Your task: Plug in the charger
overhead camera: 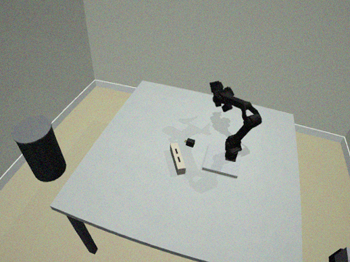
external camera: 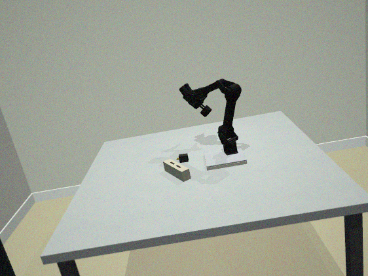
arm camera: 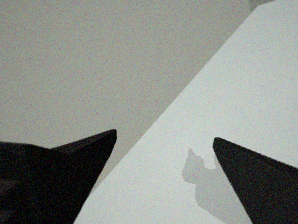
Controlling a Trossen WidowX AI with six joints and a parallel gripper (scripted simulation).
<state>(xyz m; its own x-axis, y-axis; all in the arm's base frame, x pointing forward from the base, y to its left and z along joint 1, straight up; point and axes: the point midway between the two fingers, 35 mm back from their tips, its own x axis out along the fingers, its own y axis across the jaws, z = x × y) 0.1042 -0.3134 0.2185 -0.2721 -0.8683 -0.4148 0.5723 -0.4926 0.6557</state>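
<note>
The two-prong charger lies 28 cm to the left of my gripper tip, 21 cm below it and 18 cm ahead of it.
</note>
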